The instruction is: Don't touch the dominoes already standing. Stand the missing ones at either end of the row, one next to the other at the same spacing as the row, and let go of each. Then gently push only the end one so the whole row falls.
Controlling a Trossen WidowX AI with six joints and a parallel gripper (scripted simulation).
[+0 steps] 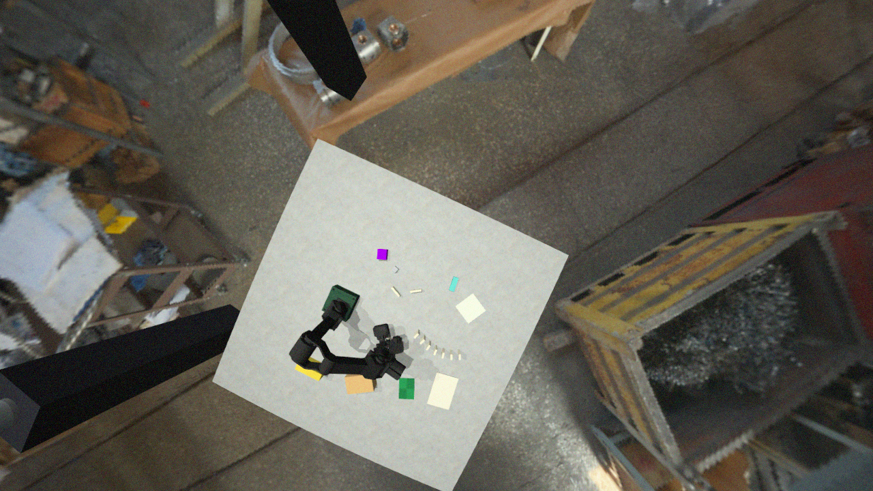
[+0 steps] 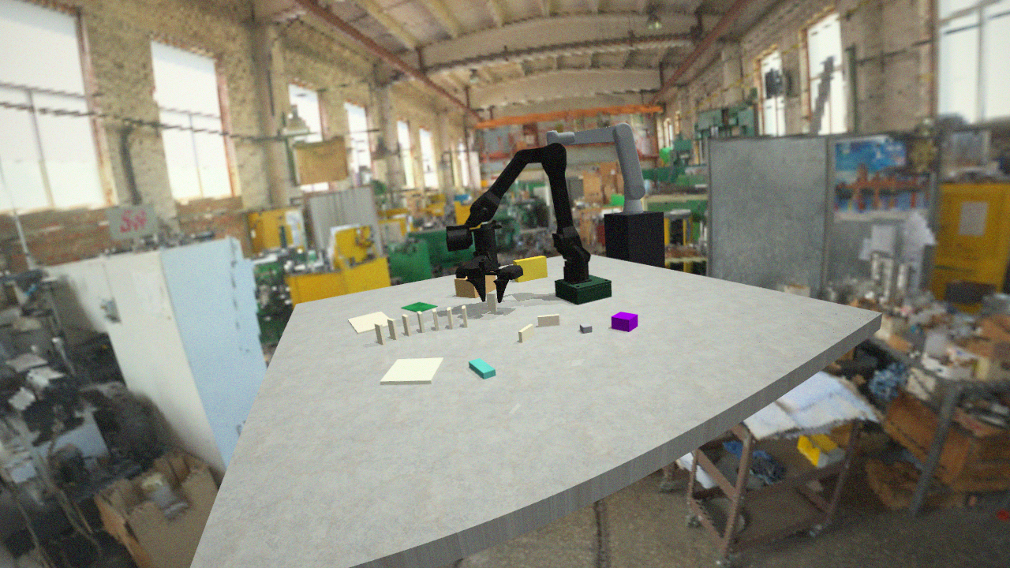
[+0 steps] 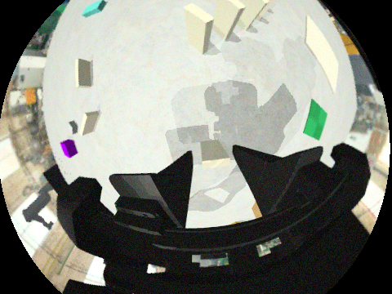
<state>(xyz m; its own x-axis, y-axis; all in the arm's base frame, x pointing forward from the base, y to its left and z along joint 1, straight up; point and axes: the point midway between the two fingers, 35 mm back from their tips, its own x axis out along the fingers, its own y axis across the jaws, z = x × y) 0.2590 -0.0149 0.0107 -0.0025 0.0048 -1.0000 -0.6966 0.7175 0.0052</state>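
Now: the teal block 120 mm ahead of my gripper tip, 370 mm to the left of it and 20 mm below it. From my gripper tip the other things lie so: tan box 10 mm behind, 230 mm to the right; grey cube 140 mm behind, 280 mm to the left, 20 mm below; green tile 190 mm ahead, 170 mm to the right, 20 mm below.
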